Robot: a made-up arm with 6 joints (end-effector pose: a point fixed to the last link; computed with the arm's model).
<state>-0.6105 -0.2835 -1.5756 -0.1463 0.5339 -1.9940</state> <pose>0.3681 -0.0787 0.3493 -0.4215 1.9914 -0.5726</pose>
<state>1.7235 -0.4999 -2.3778 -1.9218 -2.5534 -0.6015</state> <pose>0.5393 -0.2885 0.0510 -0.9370 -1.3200 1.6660</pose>
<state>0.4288 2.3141 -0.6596 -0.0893 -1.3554 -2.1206</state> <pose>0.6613 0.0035 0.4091 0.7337 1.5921 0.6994</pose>
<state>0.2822 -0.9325 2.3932 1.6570 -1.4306 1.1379</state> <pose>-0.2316 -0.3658 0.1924 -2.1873 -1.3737 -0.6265</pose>
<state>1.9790 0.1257 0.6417 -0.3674 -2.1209 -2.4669</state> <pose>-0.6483 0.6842 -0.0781 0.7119 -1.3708 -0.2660</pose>
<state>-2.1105 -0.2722 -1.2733 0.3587 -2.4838 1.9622</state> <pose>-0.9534 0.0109 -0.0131 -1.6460 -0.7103 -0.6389</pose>
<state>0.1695 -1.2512 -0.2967 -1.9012 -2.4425 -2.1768</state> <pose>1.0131 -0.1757 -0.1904 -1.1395 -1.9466 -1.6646</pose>
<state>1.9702 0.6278 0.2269 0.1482 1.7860 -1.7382</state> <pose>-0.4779 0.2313 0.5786 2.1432 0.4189 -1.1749</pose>
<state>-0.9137 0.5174 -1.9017 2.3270 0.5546 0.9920</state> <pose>0.3467 -0.0962 -0.0020 0.8999 -2.1134 0.4464</pose>
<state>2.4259 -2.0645 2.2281 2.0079 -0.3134 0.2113</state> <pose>0.0823 0.3655 -0.2475 -0.1894 -1.0629 -0.1028</pose>
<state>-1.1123 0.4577 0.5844 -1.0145 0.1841 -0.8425</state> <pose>-0.1408 -0.1945 0.1789 -2.0449 0.9735 -0.0927</pose>
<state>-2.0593 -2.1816 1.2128 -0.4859 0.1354 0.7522</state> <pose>-0.2141 -0.2166 -0.1332 0.1075 -2.1596 -0.2211</pose>
